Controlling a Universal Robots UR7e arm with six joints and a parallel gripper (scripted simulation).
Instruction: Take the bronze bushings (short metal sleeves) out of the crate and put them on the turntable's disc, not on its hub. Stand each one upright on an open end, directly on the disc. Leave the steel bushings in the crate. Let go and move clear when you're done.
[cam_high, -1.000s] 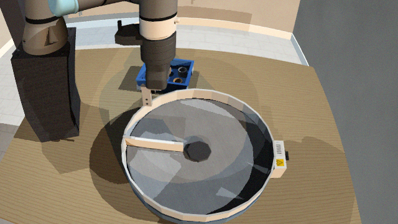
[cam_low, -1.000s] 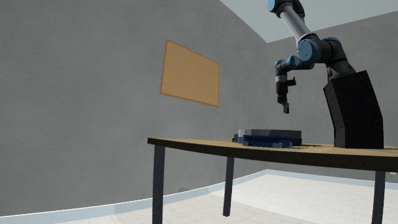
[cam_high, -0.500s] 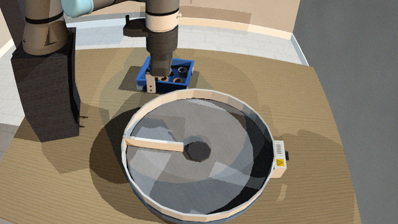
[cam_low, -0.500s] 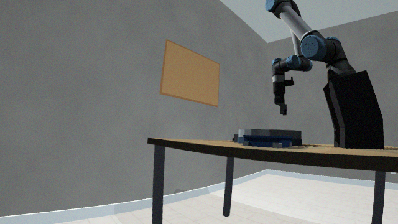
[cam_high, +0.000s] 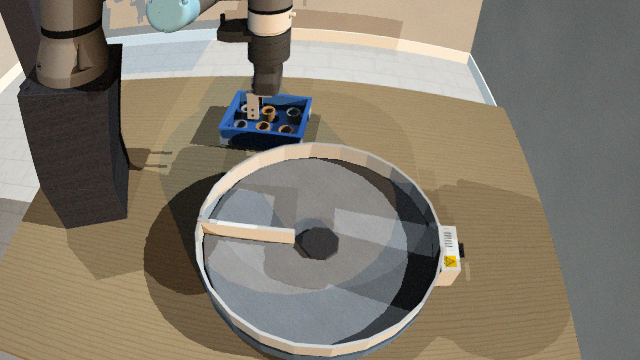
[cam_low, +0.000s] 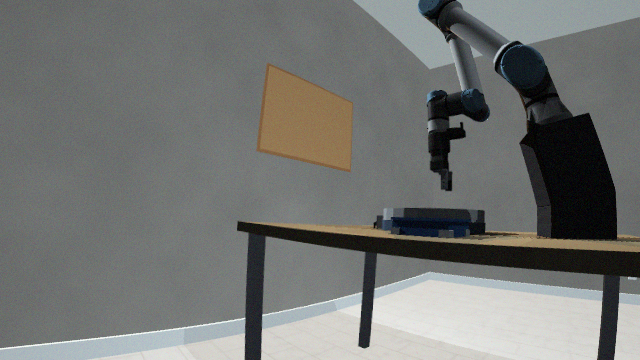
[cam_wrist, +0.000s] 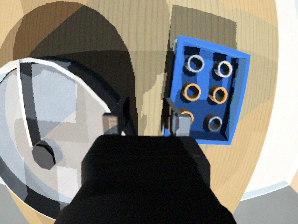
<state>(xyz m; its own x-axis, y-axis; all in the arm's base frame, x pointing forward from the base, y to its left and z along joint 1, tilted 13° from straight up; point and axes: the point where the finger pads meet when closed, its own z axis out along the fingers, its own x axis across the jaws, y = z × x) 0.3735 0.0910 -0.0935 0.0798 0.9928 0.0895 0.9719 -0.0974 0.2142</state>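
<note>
Now: the blue crate 1 cm ahead of my hand, 12 cm to the left of it and 14 cm below it. From my hand the other things lie so: grey turntable disc (12 cm ahead, 24 cm to the right, 11 cm below).
</note>
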